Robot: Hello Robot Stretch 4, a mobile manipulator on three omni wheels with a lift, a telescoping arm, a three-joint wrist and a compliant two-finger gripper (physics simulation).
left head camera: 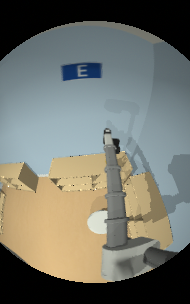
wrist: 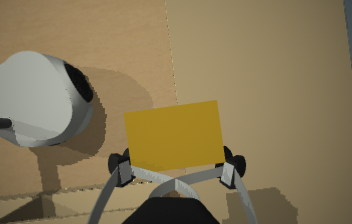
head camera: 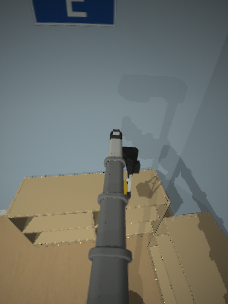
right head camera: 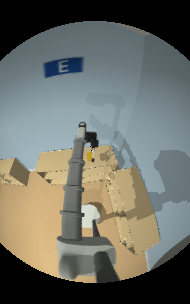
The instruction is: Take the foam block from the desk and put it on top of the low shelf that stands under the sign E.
Scene:
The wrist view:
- gripper: 177, 159
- yellow foam block: 189, 135

